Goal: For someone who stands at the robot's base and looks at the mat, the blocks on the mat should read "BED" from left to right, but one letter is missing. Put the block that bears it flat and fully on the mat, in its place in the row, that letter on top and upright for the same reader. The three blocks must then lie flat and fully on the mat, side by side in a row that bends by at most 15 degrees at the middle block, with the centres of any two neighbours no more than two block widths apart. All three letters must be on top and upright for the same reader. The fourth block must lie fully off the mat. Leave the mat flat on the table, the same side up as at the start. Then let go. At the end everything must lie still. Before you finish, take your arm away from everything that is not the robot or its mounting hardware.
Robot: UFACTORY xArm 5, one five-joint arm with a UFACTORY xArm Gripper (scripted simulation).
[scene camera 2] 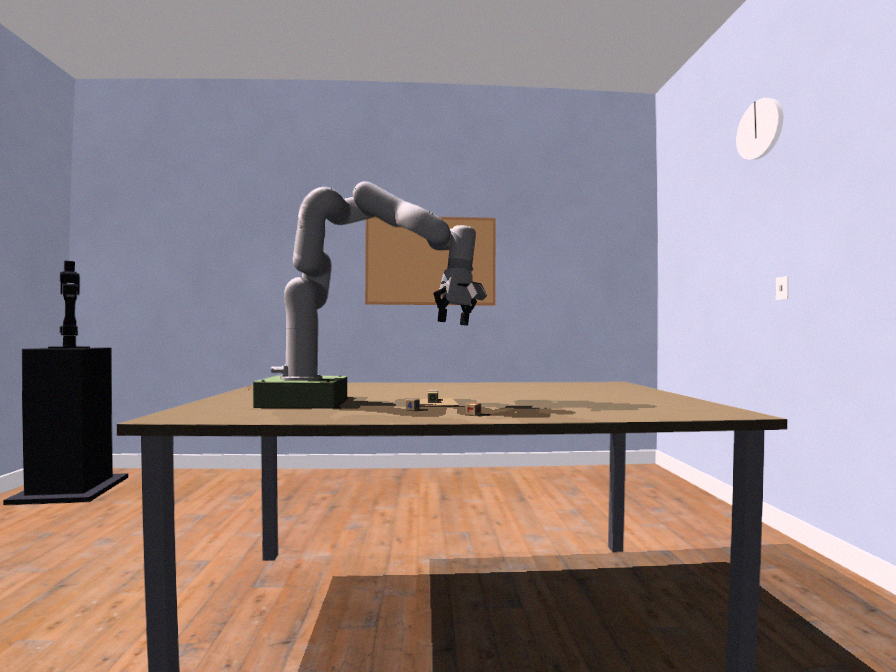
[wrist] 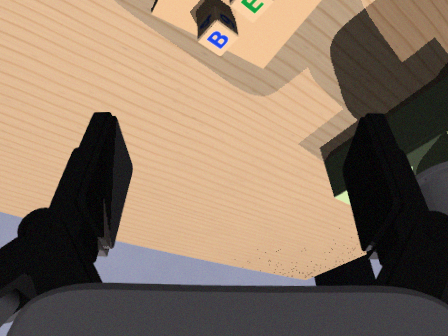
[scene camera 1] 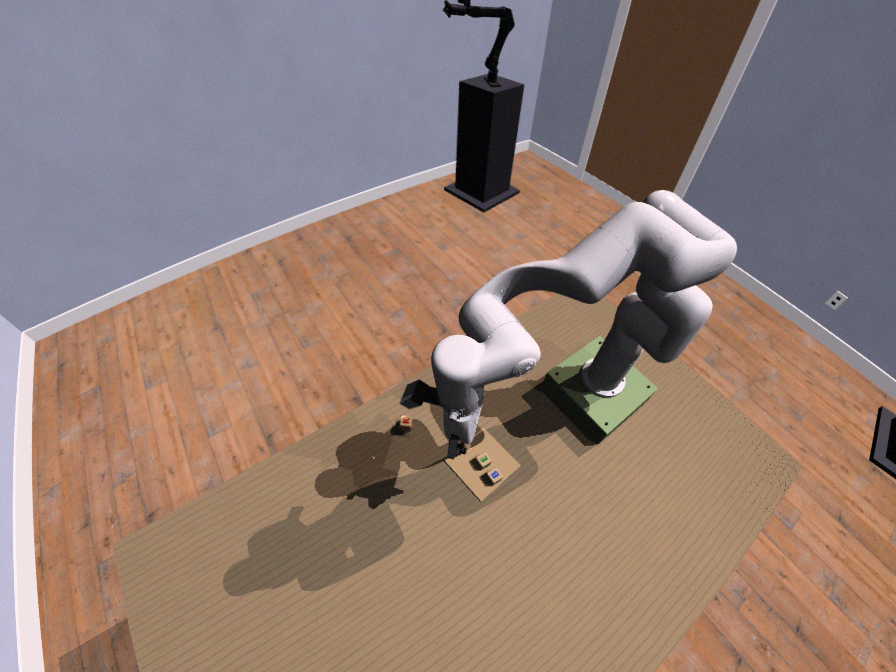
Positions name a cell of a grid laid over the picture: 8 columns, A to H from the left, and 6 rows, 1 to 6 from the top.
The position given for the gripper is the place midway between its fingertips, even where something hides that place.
The gripper shows in scene camera 2 (E3), in the wrist view (E3) and in scene camera 1 (E4).
